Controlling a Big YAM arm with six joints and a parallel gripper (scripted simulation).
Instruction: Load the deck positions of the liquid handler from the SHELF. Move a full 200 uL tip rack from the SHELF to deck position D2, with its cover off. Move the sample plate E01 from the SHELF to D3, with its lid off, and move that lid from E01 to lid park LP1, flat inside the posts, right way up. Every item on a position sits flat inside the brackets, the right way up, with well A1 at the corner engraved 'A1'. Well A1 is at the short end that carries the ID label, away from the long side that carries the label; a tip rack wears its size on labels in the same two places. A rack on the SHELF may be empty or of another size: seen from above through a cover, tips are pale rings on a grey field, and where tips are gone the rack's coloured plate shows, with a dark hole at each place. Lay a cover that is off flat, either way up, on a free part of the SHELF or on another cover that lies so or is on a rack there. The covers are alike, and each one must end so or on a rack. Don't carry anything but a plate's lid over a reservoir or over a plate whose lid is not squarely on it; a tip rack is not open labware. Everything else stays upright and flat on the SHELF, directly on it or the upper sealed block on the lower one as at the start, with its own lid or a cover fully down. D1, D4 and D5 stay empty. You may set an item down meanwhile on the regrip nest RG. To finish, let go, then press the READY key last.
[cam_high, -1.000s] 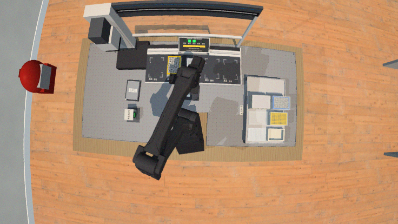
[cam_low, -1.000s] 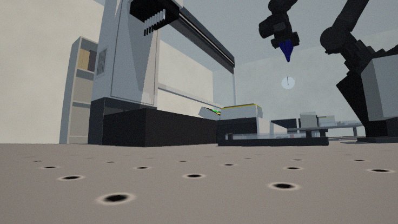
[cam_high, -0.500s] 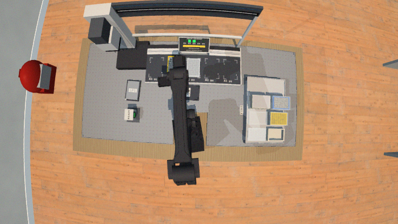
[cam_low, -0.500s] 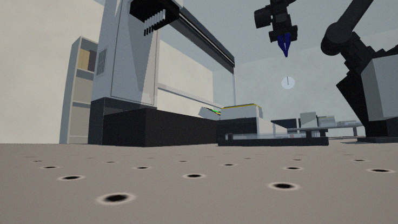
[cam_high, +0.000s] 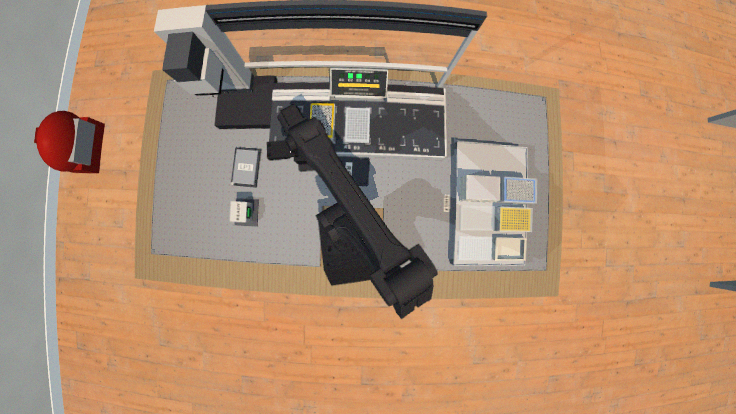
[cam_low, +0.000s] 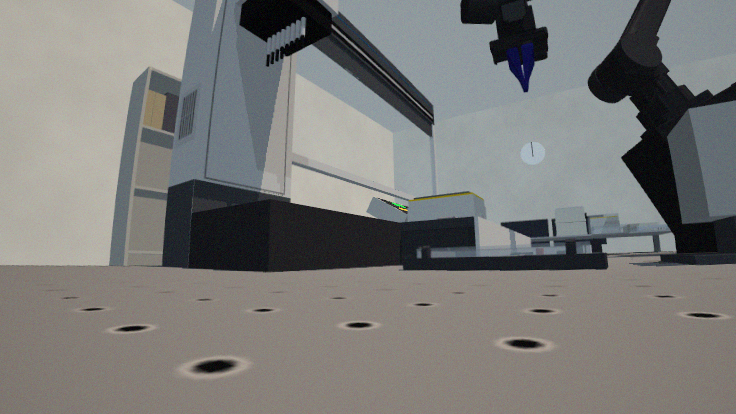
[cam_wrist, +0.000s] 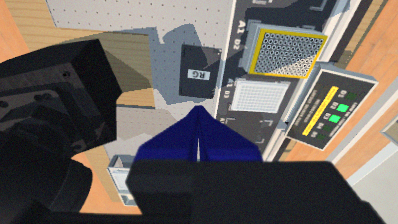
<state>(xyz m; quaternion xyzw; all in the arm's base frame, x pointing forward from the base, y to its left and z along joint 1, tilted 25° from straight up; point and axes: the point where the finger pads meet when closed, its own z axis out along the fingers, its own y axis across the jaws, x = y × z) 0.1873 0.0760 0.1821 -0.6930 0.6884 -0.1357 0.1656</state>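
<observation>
Now: hand 26 cm to the right of the ready key, 23 cm above it and 15 cm past it. Also, from my hand: regrip nest RG: 31 cm below, 9 cm to the right; sample plate: 25 cm below, 16 cm ahead, 13 cm to the right; yellow tip rack: 21 cm below, 16 cm ahead, 1 cm to the right.
</observation>
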